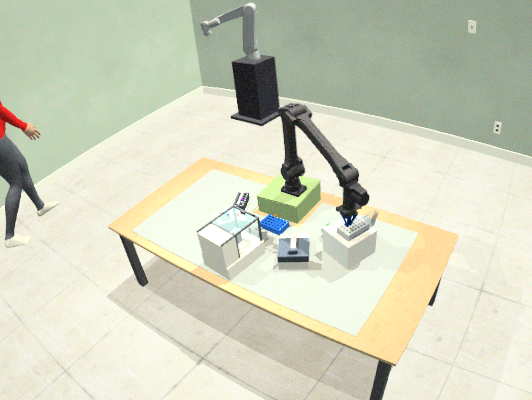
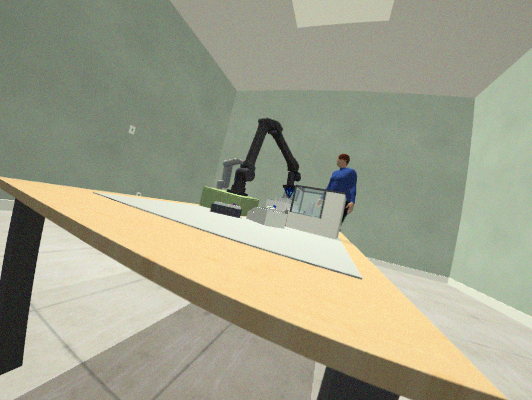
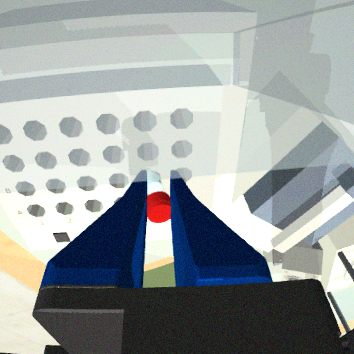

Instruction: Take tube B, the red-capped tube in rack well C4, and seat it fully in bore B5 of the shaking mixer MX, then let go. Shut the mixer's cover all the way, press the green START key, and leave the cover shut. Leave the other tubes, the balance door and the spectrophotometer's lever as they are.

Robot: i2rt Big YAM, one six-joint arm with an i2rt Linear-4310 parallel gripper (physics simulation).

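Frame: origin at the arm's base, x left, y up, z ahead, level; millimetres.
Seen in the pictures: gripper, between the fingertips: point(image 1: 348, 226) point(image 2: 288, 197) point(image 3: 158, 178); arm's base, origin of its link: point(image 1: 293, 189) point(image 2: 237, 194).
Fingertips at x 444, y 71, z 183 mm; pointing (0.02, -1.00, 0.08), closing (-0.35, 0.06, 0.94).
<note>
Pixels of each thing's top centre, then the offset from my fingertips to it. "spot": a spot on its surface instead.
- red-capped tube, centre of its top: point(image 3: 154, 214) dx -7, dy +16, dz -6 mm
- white mixer, a spot on its surface: point(image 1: 340, 250) spot: dx +1, dy -98, dz +62 mm
- small green spot, a spot on its surface: point(image 1: 328, 224) spot: dx -160, dy -114, dz -82 mm
- blue-grey instrument, centre of its top: point(image 3: 309, 230) point(image 1: 293, 238) dx -216, dy -80, dz +123 mm
- blue tube rack, centre of its top: point(image 1: 274, 222) dx -430, dy -151, dz +11 mm
- glass-topped balance, centre of its top: point(image 1: 234, 217) point(image 2: 313, 188) dx -435, dy +41, dz +262 mm
- small dark rack, a spot on its surface: point(image 1: 242, 200) spot: dx -676, dy -130, dz -23 mm
My gripper point(image 1: 349, 223) point(image 2: 289, 194) point(image 3: 158, 178) is shut on the red-capped tube point(image 3: 159, 209), above the bore block of the white mixer point(image 1: 340, 250). The cap shows between the blue fingers and the tube's pale body points down at the block point(image 3: 200, 160). Its lower end lines up with bore B5; how deep it reaches is hidden by the fingers. The mixer's cover point(image 1: 371, 219) stands open behind the block. A small green spot point(image 1: 328, 224) shows at the mixer's left edge.
A blue-grey instrument point(image 1: 293, 256) point(image 3: 295, 182) with a light bar stands left of the mixer. Farther left are the blue tube rack point(image 1: 274, 224), the glass-topped balance point(image 1: 216, 250) and a small dark rack point(image 1: 242, 200). The arm's green base point(image 1: 275, 204) is behind them.
</note>
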